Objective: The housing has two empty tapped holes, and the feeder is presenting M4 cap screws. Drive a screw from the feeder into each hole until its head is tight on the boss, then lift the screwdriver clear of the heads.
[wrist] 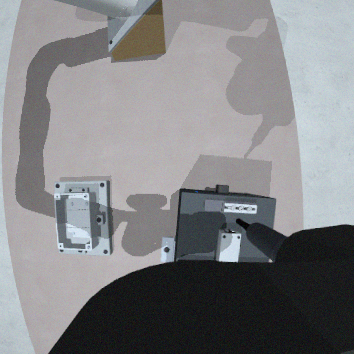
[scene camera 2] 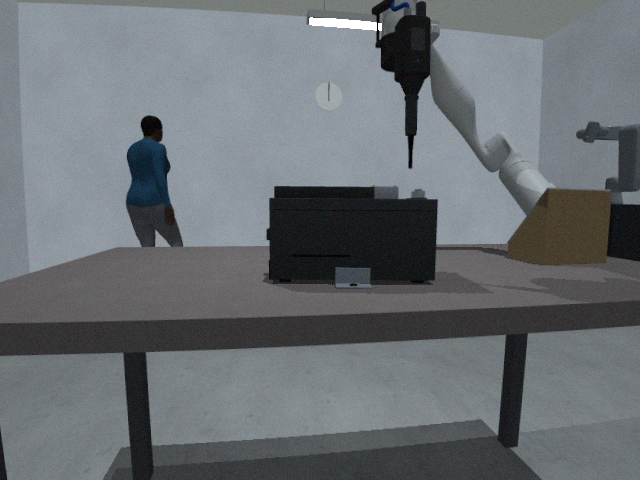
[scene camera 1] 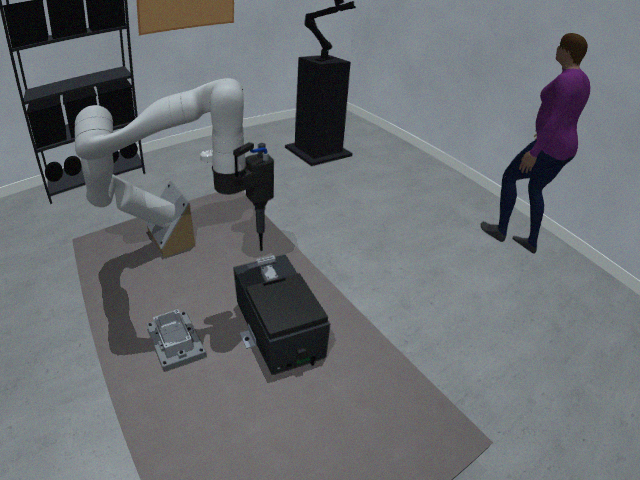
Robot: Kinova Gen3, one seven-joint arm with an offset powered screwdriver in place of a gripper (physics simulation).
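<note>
My screwdriver (scene camera 1: 261,250) (scene camera 2: 410,166) (wrist: 239,220) points straight down, its tip above the robot-side end of the feeder. A gap shows under the tip in scene camera 2. The bit looks bare, with no screw visible on it. The black feeder (scene camera 1: 286,304) (scene camera 2: 351,227) has a pale block (scene camera 1: 269,272) (scene camera 2: 386,192) (wrist: 229,247) and a small light strip (scene camera 1: 266,259) (scene camera 2: 418,194) (wrist: 240,208) on top. Screws there are too small to make out. The grey open-topped housing (scene camera 1: 174,348) (wrist: 75,196) sits on a fixture plate (scene camera 1: 193,356) (wrist: 106,200). Its holes are too small to judge.
The arm's wedge base (scene camera 1: 178,237) (scene camera 2: 563,227) (wrist: 142,40) stands on the table (scene camera 1: 310,413) (scene camera 2: 155,289) (wrist: 135,100). A small bracket (scene camera 1: 247,339) (scene camera 2: 353,276) (wrist: 167,250) is beside the feeder. A person in purple (scene camera 1: 563,113) and a person in blue (scene camera 2: 148,173) stand beyond the table.
</note>
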